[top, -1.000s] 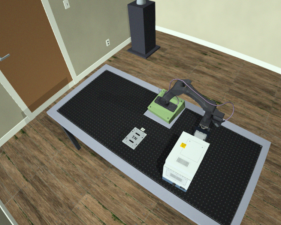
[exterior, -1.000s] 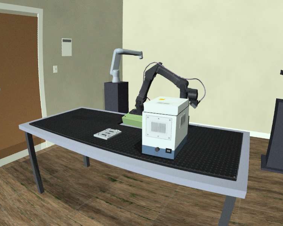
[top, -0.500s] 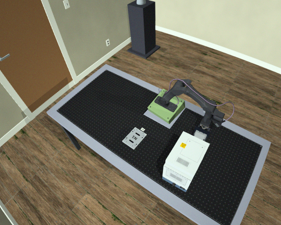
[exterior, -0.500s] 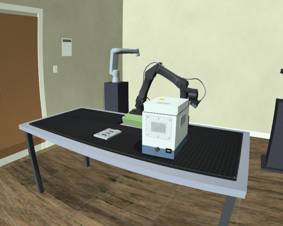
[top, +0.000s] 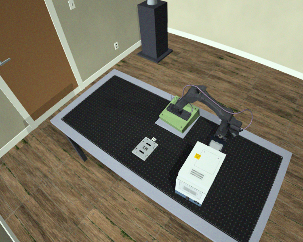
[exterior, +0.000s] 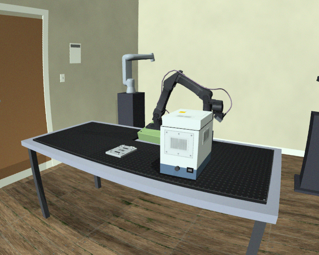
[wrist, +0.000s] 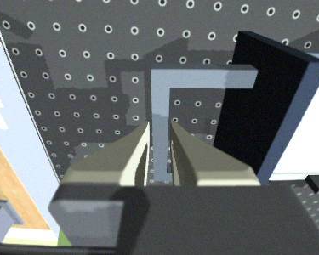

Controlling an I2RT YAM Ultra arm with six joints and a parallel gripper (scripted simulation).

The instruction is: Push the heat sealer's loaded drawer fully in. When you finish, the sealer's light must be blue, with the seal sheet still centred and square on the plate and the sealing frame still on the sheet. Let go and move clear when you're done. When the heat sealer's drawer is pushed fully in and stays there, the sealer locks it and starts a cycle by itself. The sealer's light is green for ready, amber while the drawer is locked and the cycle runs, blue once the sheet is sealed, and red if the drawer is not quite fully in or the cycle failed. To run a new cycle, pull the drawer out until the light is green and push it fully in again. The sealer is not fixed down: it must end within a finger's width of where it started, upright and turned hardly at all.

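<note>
The sealer drawer lies 12 cm ahead of my hand, 1 cm to the left of it and 1 cm below it.
</note>
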